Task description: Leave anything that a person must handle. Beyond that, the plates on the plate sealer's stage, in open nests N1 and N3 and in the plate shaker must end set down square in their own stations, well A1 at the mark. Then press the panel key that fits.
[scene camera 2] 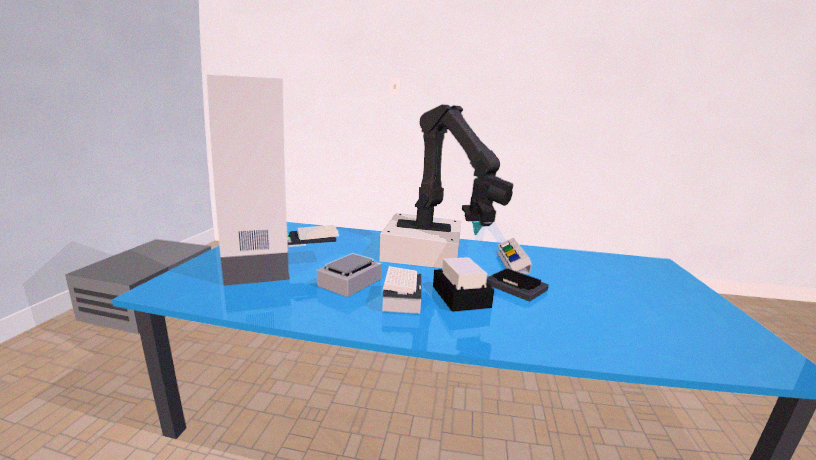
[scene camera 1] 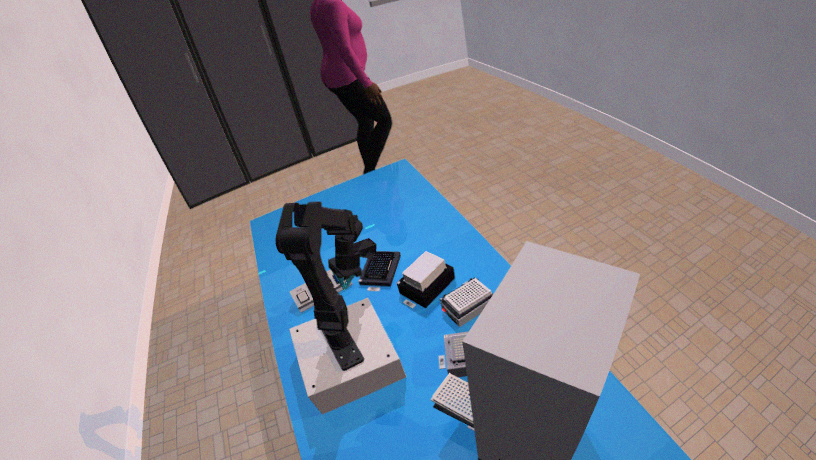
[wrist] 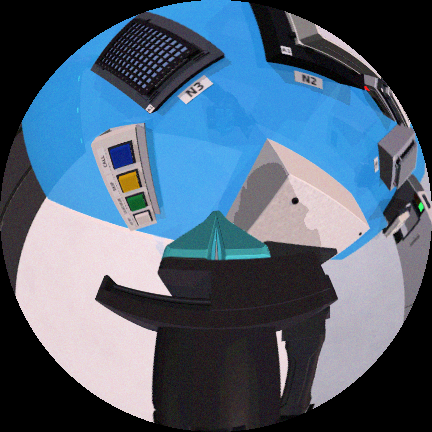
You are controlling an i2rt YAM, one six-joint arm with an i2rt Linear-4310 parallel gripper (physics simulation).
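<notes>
My gripper (scene camera 1: pixel 344 281) (scene camera 2: pixel 476 228) (wrist: pixel 215 216) is shut and empty, its teal fingertips together above the table beside the key panel (scene camera 1: pixel 310 298) (scene camera 2: pixel 522 260) (wrist: pixel 111 172). The panel has blue, yellow, green and white keys; the blue is marked CALL. A black plate (scene camera 1: pixel 381 264) (wrist: pixel 145 55) lies in nest N3 (scene camera 2: pixel 528 292) (wrist: pixel 210 51). A white plate (scene camera 1: pixel 467 294) (scene camera 2: pixel 401 278) is on the shaker (scene camera 2: pixel 401 302). A plate (scene camera 1: pixel 458 347) (scene camera 2: pixel 349 264) is in the grey nest (scene camera 2: pixel 347 282) (wrist: pixel 392 149), its label too small to read. Another pale plate (scene camera 1: pixel 452 394) (scene camera 2: pixel 317 232) lies at the sealer's stage, partly hidden by the tower.
The tall tower (scene camera 1: pixel 551 314) (scene camera 2: pixel 248 154) stands on the blue table (scene camera 1: pixel 400 194) (scene camera 2: pixel 617 320). A white block (scene camera 1: pixel 424 269) (scene camera 2: pixel 465 273) sits on black nest N2 (scene camera 2: pixel 464 298) (wrist: pixel 276 54). The arm's base block (scene camera 1: pixel 357 380) (scene camera 2: pixel 418 248) is near the panel. A person (scene camera 1: pixel 342 51) stands beyond the table's far end.
</notes>
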